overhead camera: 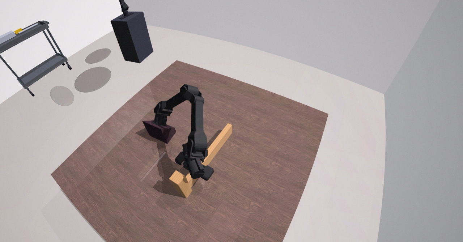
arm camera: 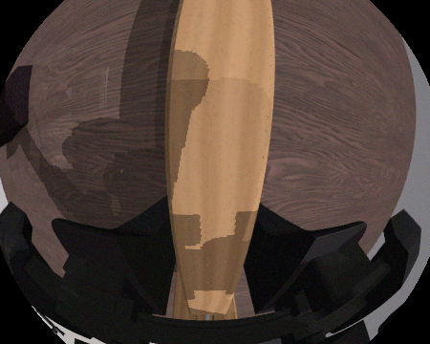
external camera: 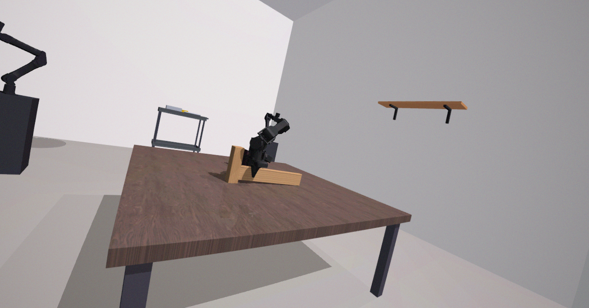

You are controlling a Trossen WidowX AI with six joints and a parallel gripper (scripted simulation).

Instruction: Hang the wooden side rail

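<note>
Now: the headboard post 10 cm to the right of my gripper tip, 5 cm above it and 2 cm behind it.
</note>
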